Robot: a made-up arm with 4 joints. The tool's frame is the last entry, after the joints.
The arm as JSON. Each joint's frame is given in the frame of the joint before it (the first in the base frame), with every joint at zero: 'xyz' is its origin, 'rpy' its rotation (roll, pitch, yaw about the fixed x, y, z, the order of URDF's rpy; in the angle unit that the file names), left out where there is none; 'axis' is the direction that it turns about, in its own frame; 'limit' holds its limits. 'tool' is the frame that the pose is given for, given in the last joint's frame.
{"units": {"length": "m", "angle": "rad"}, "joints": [
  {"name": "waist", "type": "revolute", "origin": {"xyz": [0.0, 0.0, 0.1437]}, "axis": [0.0, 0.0, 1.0], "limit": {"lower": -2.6, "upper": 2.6}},
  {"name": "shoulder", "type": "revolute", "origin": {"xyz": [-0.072, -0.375, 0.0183]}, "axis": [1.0, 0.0, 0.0], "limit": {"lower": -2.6, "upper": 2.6}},
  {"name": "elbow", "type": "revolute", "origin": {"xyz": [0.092, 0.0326, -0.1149]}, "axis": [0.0, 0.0, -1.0], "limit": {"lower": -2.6, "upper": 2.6}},
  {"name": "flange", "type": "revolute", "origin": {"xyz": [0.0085, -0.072, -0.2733]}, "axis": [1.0, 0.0, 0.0], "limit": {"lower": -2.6, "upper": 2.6}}
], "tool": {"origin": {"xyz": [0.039, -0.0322, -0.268]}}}
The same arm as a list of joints. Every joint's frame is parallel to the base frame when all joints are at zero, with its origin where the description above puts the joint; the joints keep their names.
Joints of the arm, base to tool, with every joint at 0 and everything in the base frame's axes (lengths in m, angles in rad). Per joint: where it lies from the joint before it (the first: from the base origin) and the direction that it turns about. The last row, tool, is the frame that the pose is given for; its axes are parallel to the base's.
waist: axis +z origin 0.0000 0.0000 0.1437
shoulder: axis +x origin -0.0720 -0.3750 0.0183
elbow: axis -z origin 0.0920 0.0326 -0.1149
flange: axis +x origin 0.0085 -0.0720 -0.2733
tool: origin 0.0390 -0.0322 -0.2680
Joint limits (rad, base to tool): -2.6000..2.6000 -2.6000..2.6000 -2.6000..2.6000 -2.6000..2.6000

